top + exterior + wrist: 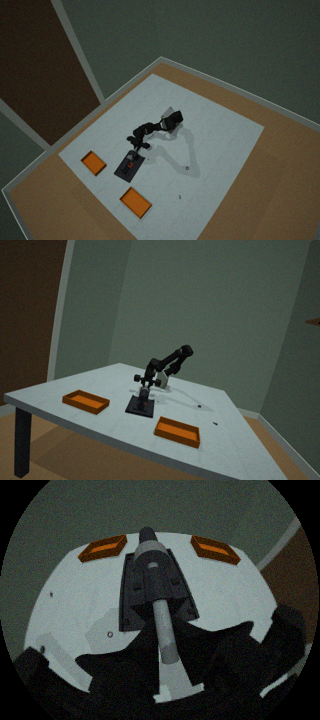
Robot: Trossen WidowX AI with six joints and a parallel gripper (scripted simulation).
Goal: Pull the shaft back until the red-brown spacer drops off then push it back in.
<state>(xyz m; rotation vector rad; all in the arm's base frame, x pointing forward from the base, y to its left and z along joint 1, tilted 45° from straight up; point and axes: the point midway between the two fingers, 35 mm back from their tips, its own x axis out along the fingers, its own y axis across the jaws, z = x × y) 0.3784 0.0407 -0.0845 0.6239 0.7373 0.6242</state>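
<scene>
Now: gripper tip 50 mm short of the shaft, 30 mm below it and 10 mm to the right of it. From my gripper tip the other things lie so: red-brown spacer: 100 mm ahead, 40 mm below, 30 mm to the left; then base plate: 110 mm ahead, 30 mm to the left, 10 mm below.
</scene>
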